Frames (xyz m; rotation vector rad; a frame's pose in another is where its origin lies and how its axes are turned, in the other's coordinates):
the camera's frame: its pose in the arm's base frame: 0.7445 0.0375 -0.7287 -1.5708 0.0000 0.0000
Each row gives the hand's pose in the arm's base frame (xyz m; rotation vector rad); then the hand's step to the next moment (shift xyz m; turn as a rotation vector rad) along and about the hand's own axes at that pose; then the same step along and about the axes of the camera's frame.
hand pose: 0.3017 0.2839 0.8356 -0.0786 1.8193 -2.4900
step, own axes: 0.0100 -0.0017 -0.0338 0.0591 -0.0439 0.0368
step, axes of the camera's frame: -0.0125 0.0086 0.0319 -0.0569 -0.0535 -0.0261
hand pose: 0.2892 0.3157 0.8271 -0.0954 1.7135 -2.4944
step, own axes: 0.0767 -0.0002 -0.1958 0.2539 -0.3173 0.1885
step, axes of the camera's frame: -0.0988 0.0712 0.1715 -0.2483 -0.3606 -0.0947
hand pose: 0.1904 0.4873 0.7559 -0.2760 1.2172 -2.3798
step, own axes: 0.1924 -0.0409 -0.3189 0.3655 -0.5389 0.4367
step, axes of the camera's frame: -0.2998 0.1603 0.1575 -0.3207 -0.6830 -0.2129
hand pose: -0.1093 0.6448 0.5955 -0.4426 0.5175 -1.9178
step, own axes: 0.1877 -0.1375 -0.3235 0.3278 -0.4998 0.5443
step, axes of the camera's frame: -0.3456 0.1836 -0.0752 -0.2202 -0.7494 -0.2084
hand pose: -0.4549 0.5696 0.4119 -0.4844 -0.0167 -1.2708
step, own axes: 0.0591 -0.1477 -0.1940 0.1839 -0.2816 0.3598
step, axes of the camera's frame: -0.1659 0.1082 -0.1540 -0.1110 -0.4698 -0.0977
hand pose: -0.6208 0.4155 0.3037 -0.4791 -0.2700 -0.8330
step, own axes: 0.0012 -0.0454 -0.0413 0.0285 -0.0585 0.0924
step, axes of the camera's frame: -0.0320 0.0214 -0.0478 -0.0301 -0.1088 -0.0051
